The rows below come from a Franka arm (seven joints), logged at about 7 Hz.
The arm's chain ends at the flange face. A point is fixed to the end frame.
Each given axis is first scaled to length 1.
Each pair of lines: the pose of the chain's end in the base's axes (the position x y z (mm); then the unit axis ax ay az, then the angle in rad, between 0 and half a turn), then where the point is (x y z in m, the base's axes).
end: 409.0 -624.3 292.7 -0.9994 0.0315 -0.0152 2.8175
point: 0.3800 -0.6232 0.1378
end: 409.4 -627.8 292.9 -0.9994 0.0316 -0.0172 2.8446
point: 0.3809 -0.6308 0.1379
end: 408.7 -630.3 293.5 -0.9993 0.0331 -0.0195 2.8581
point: 0.3808 -0.6353 0.1385
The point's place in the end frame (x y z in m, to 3 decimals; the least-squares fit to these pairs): -0.032 0.050 0.146
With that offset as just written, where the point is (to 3 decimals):
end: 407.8 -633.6 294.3 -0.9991 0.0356 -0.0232 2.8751
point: 0.381 -0.641 0.139
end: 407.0 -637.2 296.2 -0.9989 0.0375 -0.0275 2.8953
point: 0.381 -0.648 0.141
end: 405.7 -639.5 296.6 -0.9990 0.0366 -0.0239 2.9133
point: 0.379 -0.653 0.142
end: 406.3 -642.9 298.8 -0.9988 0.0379 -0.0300 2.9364
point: 0.381 -0.660 0.144
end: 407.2 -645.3 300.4 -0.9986 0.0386 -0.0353 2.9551
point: 0.383 -0.665 0.146
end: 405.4 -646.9 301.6 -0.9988 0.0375 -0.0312 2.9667
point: 0.380 -0.668 0.148
